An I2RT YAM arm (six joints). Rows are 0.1 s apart.
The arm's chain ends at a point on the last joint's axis. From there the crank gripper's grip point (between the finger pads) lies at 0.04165 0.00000 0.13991 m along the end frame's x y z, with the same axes.
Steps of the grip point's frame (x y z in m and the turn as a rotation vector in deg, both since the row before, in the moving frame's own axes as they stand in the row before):
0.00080, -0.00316, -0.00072, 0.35, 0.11, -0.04
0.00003, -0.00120, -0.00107, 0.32, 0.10, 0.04
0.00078, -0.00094, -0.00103, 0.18, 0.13, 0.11
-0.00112, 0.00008, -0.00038, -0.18, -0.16, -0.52
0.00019, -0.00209, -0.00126, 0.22, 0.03, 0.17
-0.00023, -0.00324, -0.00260, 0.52, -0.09, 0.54
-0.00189, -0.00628, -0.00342, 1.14, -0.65, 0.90
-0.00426, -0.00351, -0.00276, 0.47, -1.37, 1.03
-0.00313, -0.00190, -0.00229, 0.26, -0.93, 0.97
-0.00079, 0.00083, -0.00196, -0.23, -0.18, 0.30
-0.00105, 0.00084, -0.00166, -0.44, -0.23, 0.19
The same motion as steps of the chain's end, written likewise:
0.00053, -0.00228, -0.00064, 0.35, 0.11, -0.04
-0.00021, -0.00045, -0.00099, 0.32, 0.10, 0.04
0.00046, -0.00058, -0.00093, 0.18, 0.13, 0.11
-0.00073, 0.00002, -0.00050, -0.18, -0.16, -0.52
0.00012, -0.00168, -0.00124, 0.22, 0.03, 0.17
-0.00001, -0.00236, -0.00266, 0.52, -0.09, 0.54
-0.00032, -0.00413, -0.00386, 1.14, -0.65, 0.90
-0.00091, -0.00308, -0.00371, 0.47, -1.37, 1.03
-0.00085, -0.00195, -0.00295, 0.26, -0.93, 0.97
-0.00035, 0.00005, -0.00209, -0.23, -0.18, 0.30
-0.00049, -0.00037, -0.00182, -0.44, -0.23, 0.19

